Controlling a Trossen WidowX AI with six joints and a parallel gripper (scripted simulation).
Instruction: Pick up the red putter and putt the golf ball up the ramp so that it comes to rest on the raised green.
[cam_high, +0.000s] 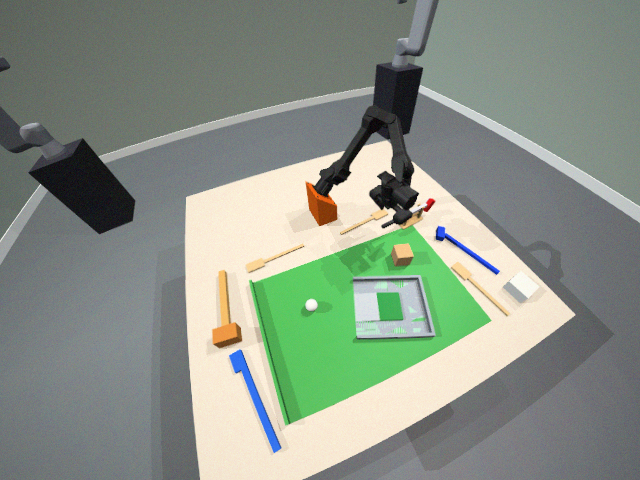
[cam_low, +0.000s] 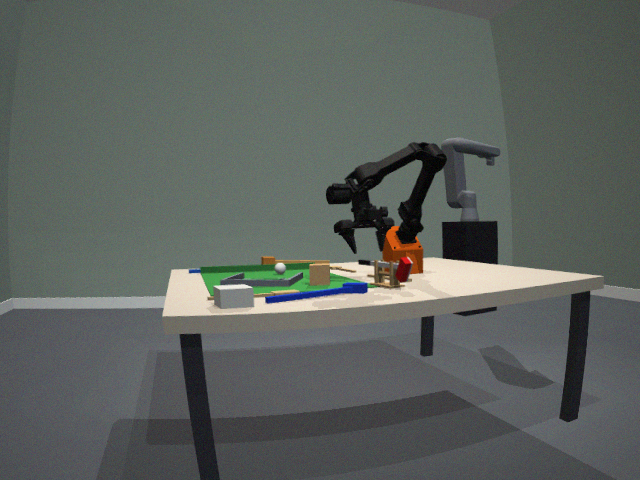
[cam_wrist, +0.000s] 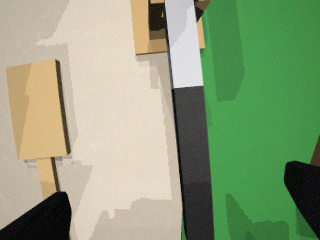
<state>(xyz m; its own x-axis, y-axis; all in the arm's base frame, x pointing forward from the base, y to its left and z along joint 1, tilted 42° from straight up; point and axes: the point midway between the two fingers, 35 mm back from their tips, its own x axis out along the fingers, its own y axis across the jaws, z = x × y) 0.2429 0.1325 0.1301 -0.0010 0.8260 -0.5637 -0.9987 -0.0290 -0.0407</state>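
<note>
My gripper tip is 11 cm to the right of the red putter and 3 cm above it. Round my gripper tip: wooden cube: 15 cm ahead, 4 cm to the right, 6 cm below; then grey-walled frame: 29 cm ahead, 17 cm to the right, 9 cm below; then wooden stand: 13 cm to the left, 6 cm below.
</note>
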